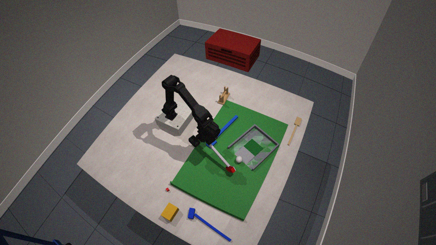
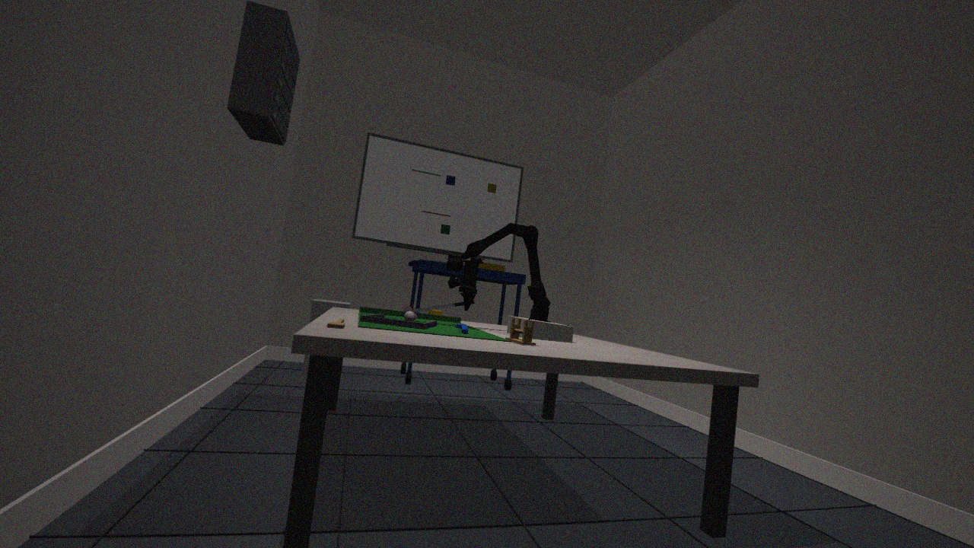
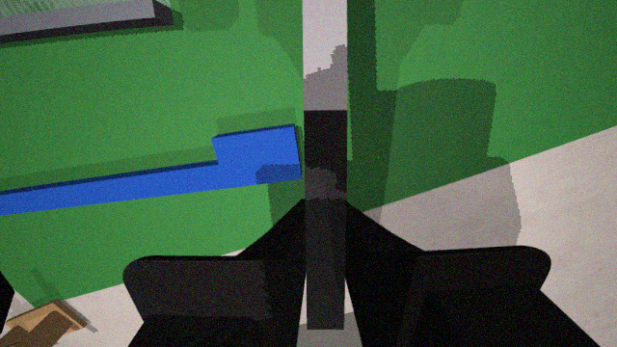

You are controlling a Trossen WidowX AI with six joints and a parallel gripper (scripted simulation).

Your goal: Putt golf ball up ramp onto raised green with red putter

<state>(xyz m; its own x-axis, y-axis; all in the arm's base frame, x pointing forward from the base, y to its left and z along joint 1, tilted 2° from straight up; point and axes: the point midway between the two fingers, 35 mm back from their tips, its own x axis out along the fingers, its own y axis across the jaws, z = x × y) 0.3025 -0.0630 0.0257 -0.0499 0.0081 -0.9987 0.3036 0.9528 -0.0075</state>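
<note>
The red putter is 110 mm ahead of my gripper tip and 30 mm to the right of it. From my gripper tip the other things lie so: green mat 180 mm ahead, 70 mm below, 50 mm to the left; then white golf ball 230 mm ahead, 50 mm below, 10 mm to the left; then red cube 360 mm to the right, 70 mm below, 40 mm behind.
</note>
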